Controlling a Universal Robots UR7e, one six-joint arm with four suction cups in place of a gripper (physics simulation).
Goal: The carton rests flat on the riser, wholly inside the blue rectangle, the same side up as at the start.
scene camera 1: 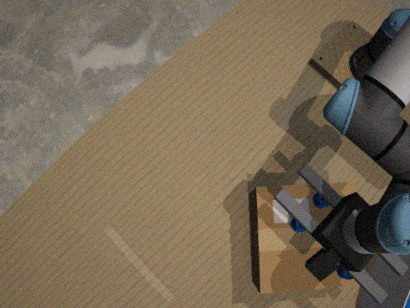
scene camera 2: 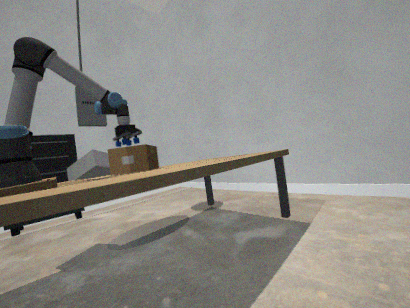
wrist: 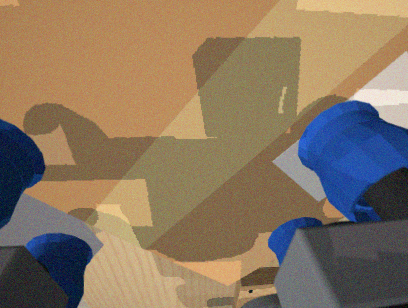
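Observation:
The brown carton (scene camera 1: 271,241) (scene camera 2: 142,159) (wrist: 111,61) lies flat on the wooden table (scene camera 1: 173,153) (scene camera 2: 222,163) near its right end in the top view. A pale label (scene camera 1: 280,212) (scene camera 2: 127,159) shows on it. My suction gripper (scene camera 1: 320,232) (scene camera 2: 126,141) hangs just over the carton's top. I cannot tell whether the cups touch it. One blue cup (wrist: 331,159) fills the right of the wrist view. A grey block (scene camera 2: 89,163), seemingly the riser, stands behind the carton.
The robot's base plate (scene camera 1: 335,49) is at the top right. A pale strip (scene camera 1: 139,263) is marked on the table at the lower left. A dark cabinet (scene camera 2: 61,153) and a grey wall box (scene camera 2: 87,113) stand behind the arm.

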